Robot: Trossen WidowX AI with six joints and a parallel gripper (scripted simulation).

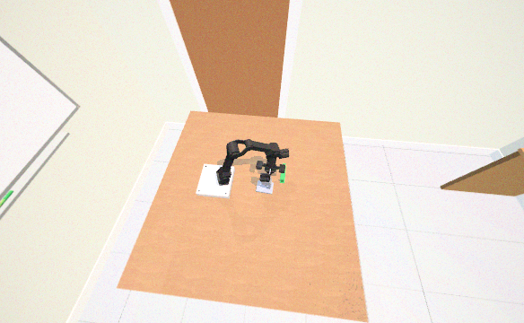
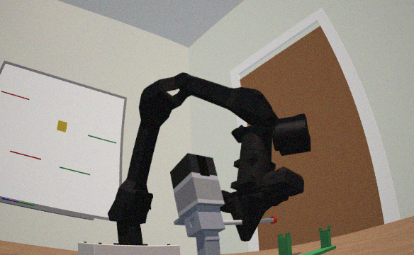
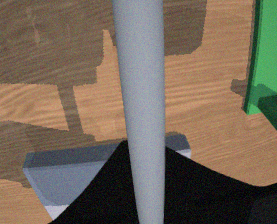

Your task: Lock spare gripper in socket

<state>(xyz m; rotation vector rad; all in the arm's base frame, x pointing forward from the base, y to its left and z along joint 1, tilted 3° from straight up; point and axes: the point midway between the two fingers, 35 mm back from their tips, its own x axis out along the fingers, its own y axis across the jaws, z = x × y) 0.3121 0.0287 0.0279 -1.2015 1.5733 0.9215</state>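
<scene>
The grey mount lies 7 cm to the right of my gripper tip and 3 cm behind it. Round my gripper tip: spare gripper 8 cm above, 7 cm to the right, 3 cm behind; green stand 10 cm ahead, 2 cm to the left, 2 cm below.
</scene>
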